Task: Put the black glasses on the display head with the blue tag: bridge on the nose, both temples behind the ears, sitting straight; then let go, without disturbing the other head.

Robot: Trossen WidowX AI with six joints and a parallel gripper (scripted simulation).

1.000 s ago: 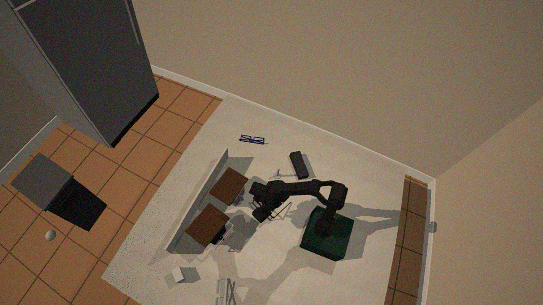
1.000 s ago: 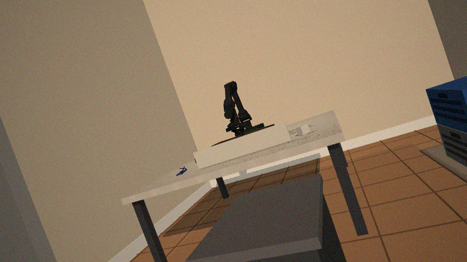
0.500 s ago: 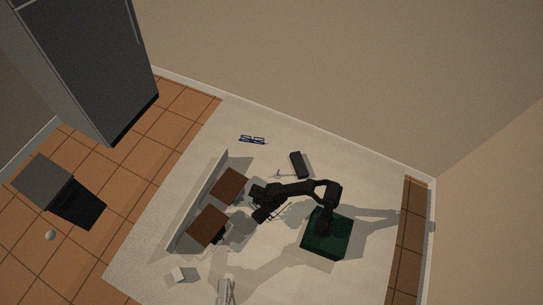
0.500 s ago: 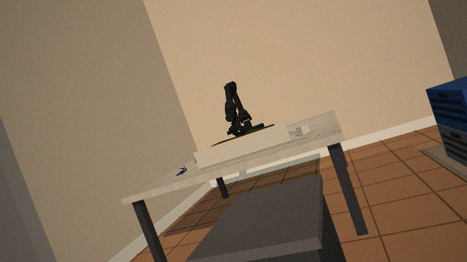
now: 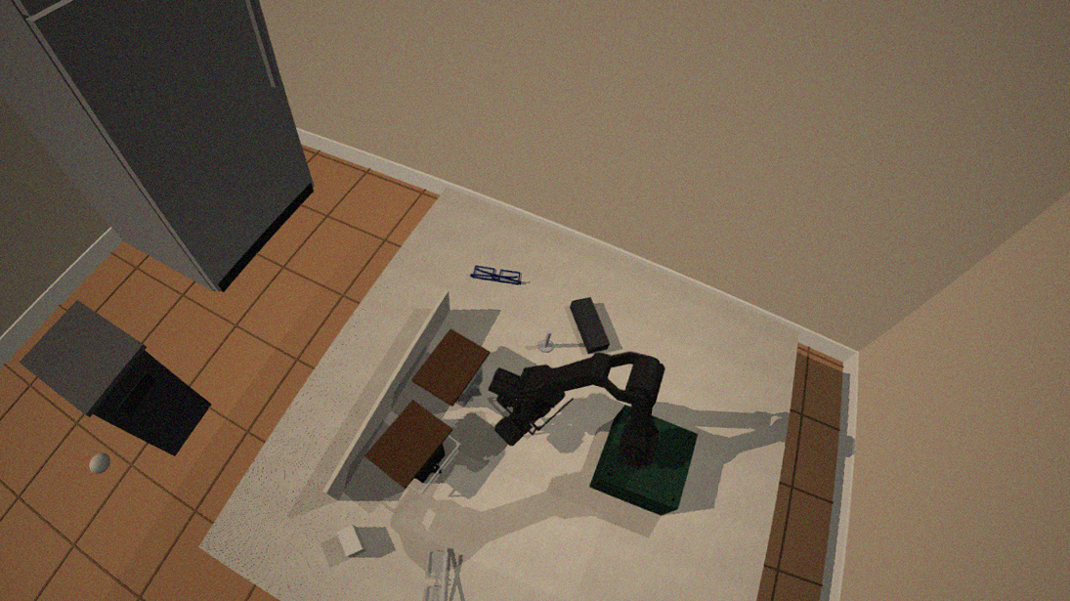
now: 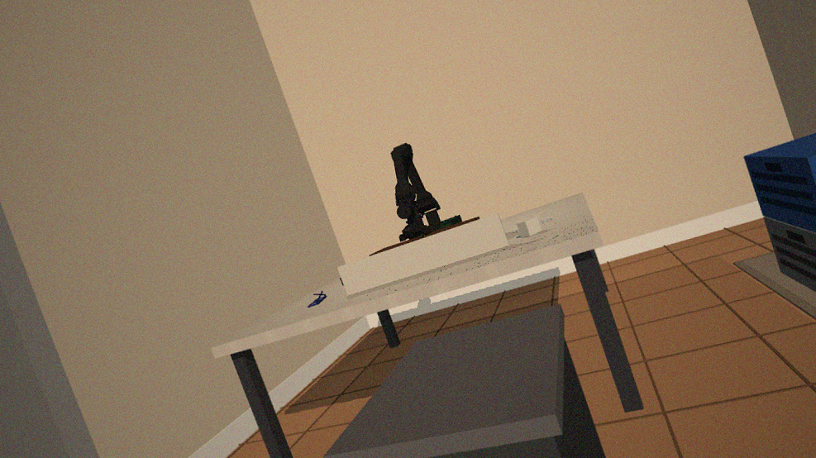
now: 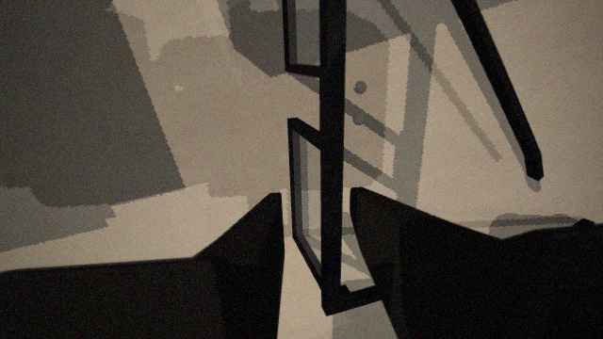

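My gripper tip is 40 mm short of the small grey stand and 240 mm to the left of it. The rest, counted from my gripper tip: white backboard: 340 mm ahead, 90 mm to the left, 30 mm above; white cube: 240 mm ahead, 450 mm to the left; dark case: 50 mm behind, 350 mm to the right, 10 mm below.
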